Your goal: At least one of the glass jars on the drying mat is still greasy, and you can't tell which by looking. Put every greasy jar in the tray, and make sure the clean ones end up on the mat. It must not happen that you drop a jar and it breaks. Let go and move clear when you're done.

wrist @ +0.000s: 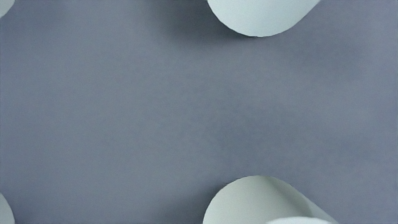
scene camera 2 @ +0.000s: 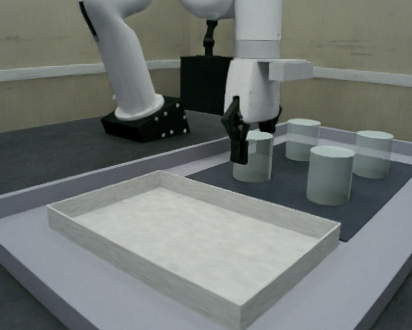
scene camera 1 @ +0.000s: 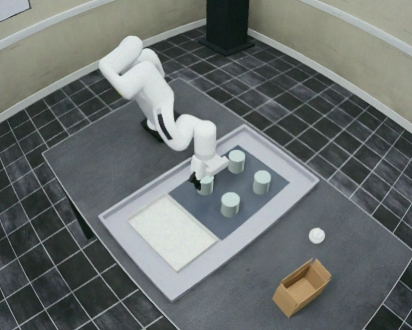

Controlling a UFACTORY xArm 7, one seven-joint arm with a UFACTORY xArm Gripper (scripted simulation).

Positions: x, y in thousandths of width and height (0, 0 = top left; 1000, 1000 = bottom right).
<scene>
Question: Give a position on a glass jar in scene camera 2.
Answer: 802, 511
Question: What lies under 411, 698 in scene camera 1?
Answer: A white tray.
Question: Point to a dark drying mat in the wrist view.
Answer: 280, 498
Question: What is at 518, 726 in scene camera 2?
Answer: A white tray.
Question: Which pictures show the cardboard box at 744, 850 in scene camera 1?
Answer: Scene camera 1 only.
</scene>
